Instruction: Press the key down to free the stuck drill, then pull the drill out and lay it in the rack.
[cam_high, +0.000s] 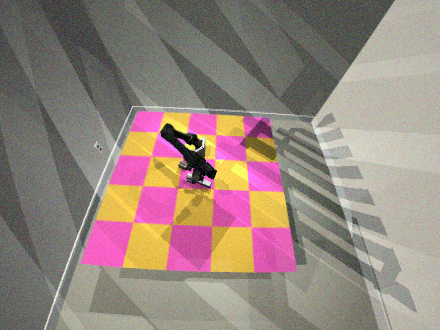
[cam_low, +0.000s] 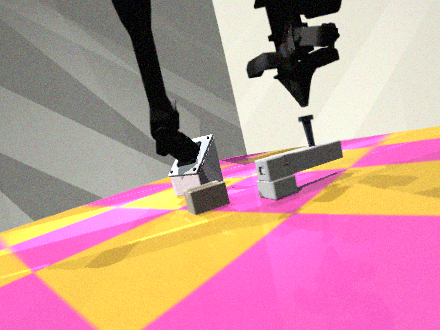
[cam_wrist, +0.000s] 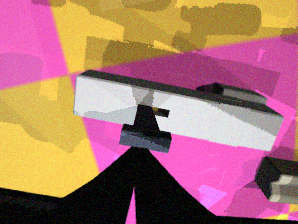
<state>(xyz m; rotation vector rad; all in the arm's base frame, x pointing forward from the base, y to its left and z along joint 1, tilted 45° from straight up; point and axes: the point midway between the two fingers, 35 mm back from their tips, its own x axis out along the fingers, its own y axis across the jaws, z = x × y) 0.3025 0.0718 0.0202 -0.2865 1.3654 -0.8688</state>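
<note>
My gripper tip is 5 cm above the dark key. The rest, counted from my gripper tip: housing block 2 cm behind, 4 cm to the right, 10 cm below; then drill 2 cm behind, 5 cm to the right, 9 cm below; then grey-brown block 15 cm behind, 16 cm to the right, 12 cm below.
</note>
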